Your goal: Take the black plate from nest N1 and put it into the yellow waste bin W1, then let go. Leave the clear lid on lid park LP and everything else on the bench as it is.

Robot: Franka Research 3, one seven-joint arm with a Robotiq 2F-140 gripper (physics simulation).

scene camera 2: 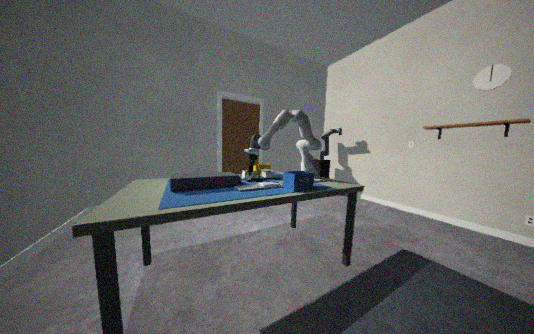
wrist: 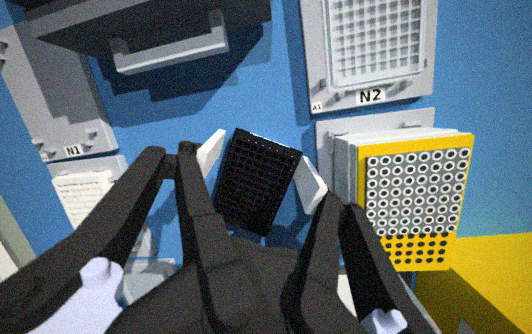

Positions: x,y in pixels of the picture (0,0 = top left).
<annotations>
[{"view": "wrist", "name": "my gripper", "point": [261,154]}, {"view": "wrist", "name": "black plate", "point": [257,172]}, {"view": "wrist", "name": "clear lid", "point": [135,285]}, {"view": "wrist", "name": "white plate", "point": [79,193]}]
</annotations>
